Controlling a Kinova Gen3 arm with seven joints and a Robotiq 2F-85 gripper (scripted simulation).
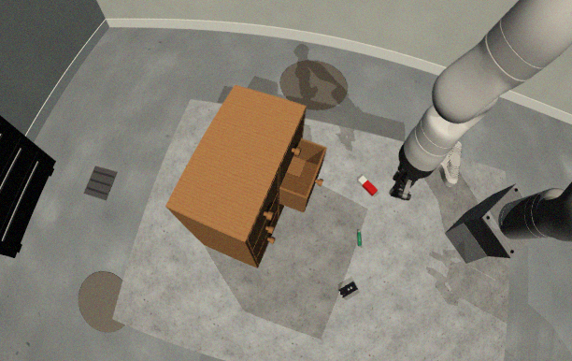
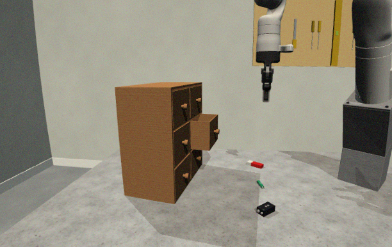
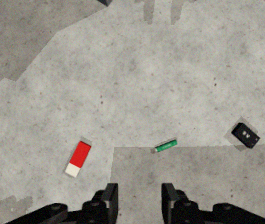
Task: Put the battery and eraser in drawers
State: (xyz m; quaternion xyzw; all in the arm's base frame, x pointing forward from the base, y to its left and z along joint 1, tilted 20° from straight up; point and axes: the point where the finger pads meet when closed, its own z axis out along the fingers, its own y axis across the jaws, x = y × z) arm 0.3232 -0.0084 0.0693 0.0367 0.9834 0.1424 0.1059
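Right now the nine-volt battery is 290 mm below my hand and 210 mm to the left of it. Also, from my hand: eraser: 290 mm below, 120 mm to the right, 30 mm ahead; small green cylinder: 290 mm below, 50 mm to the left.
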